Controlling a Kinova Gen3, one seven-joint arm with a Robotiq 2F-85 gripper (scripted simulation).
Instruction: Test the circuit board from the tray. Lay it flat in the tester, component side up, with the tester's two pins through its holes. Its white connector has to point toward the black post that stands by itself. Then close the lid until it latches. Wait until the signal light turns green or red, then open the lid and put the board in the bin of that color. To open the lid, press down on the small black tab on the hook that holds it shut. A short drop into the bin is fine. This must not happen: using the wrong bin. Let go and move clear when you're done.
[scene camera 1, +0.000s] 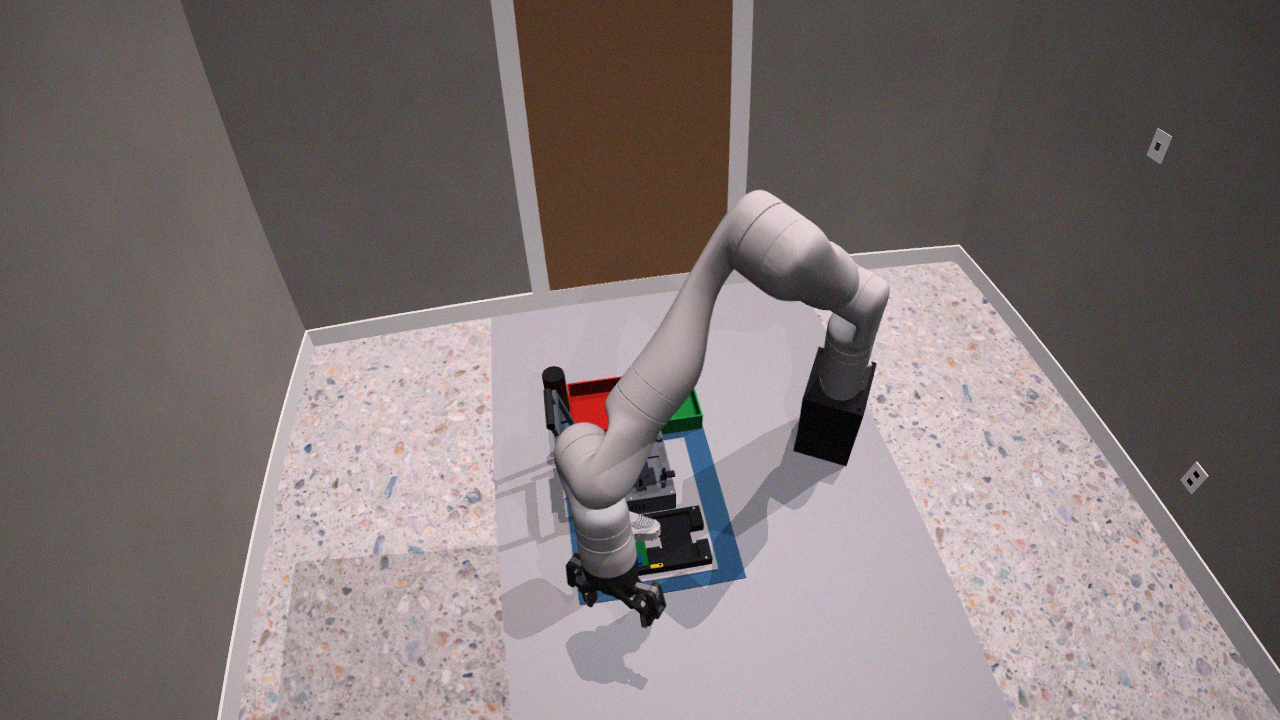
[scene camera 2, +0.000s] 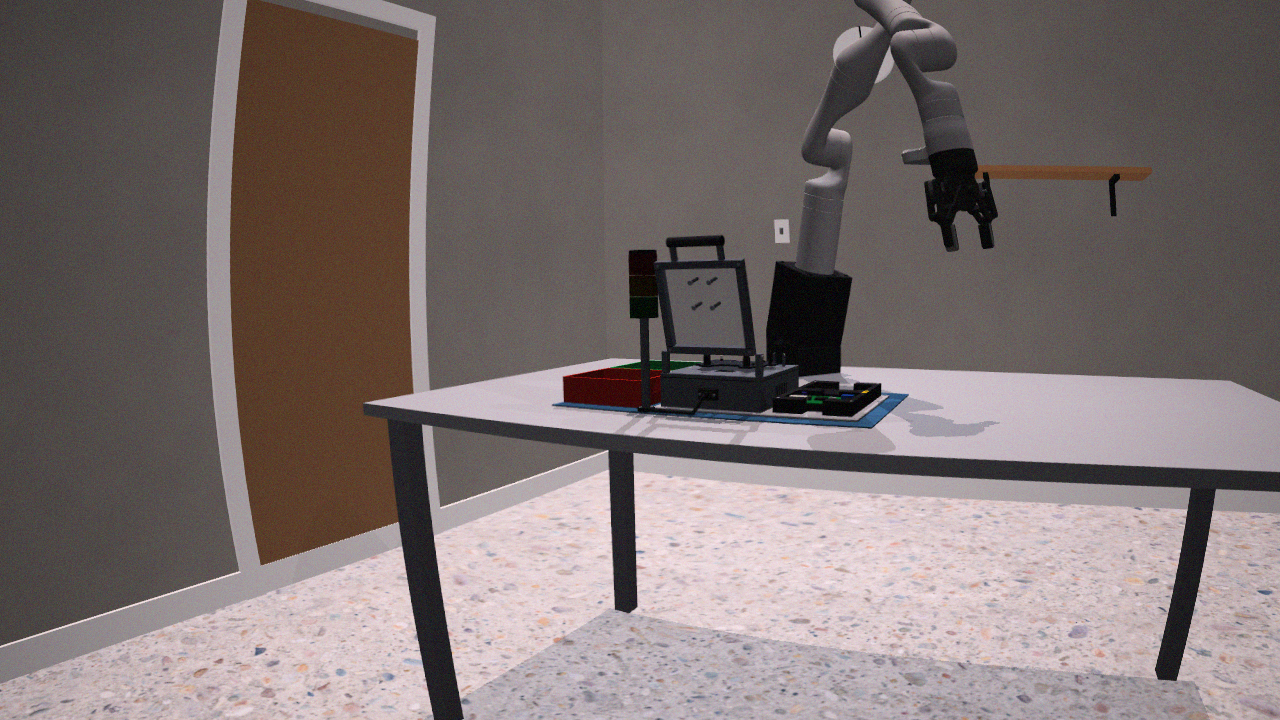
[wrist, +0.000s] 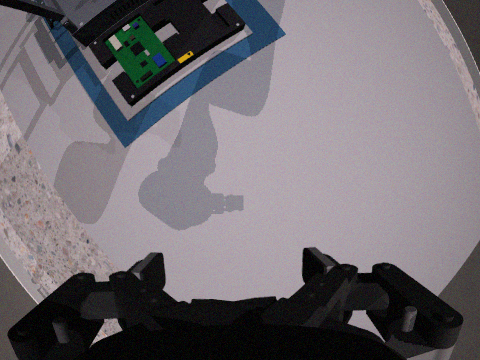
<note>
In view: the gripper (scene camera 2: 971, 249), a green circuit board (wrist: 139, 51), a green bin (scene camera 1: 689, 416), a red bin (scene camera 2: 620, 387) and a lid (scene camera 2: 705, 305).
The red bin is seen too in scene camera 1 (scene camera 1: 588, 398). The gripper is seen too in scene camera 1 (scene camera 1: 619, 613) and in the wrist view (wrist: 233, 267). The lid is seen too in scene camera 1 (scene camera 1: 552, 405). The wrist view does not show the green bin: it is out of frame. The wrist view misses the red bin: it is out of frame.
</note>
